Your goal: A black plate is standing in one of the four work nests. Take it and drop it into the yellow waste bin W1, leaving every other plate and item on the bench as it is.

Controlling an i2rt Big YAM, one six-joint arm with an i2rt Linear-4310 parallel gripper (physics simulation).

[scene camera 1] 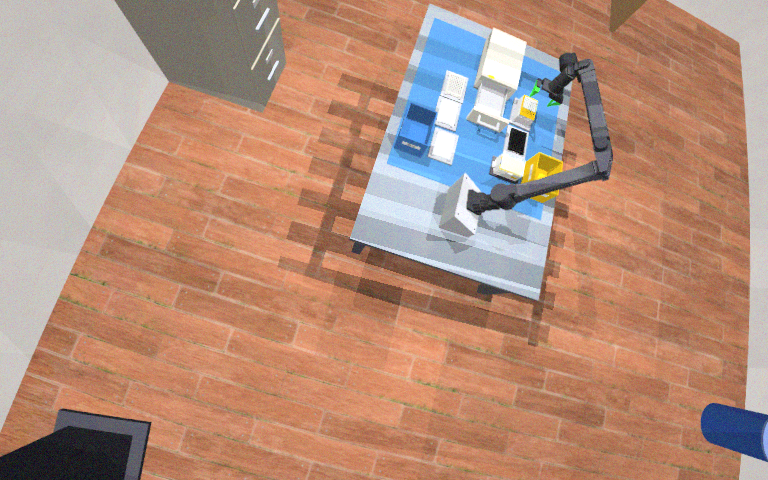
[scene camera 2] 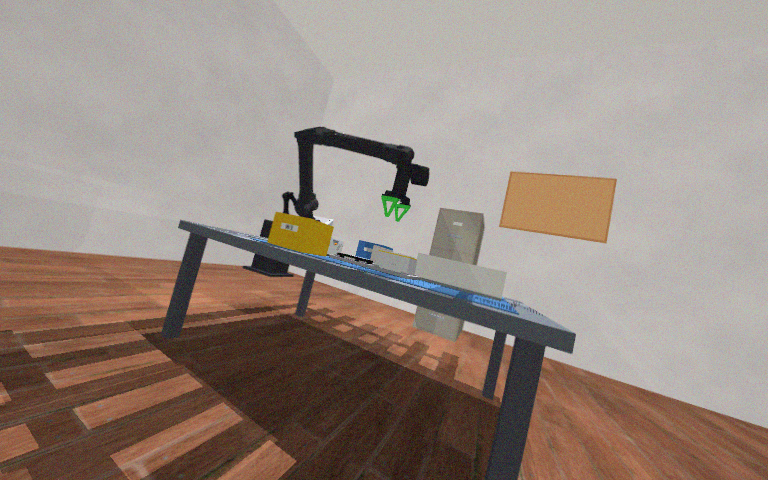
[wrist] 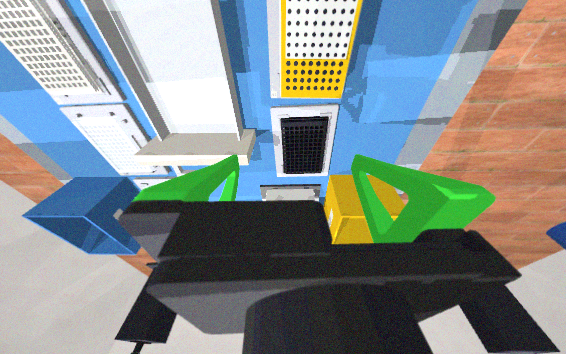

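Observation:
The black plate lies flat in a white-rimmed work nest on the blue mat. The yellow waste bin stands beside it, near the bench edge; the arm crosses over the bin in scene camera 1, and its label is not readable in the wrist view. My gripper is open and empty, high above the bench. In the wrist view the black plate shows between and beyond the fingertips. My right finger covers part of the bin.
A yellow and white perforated box stands beyond the plate. An open drawer juts from a cream cabinet. A blue bin and white plates or nests stand across the mat. A white item sits beside the bin.

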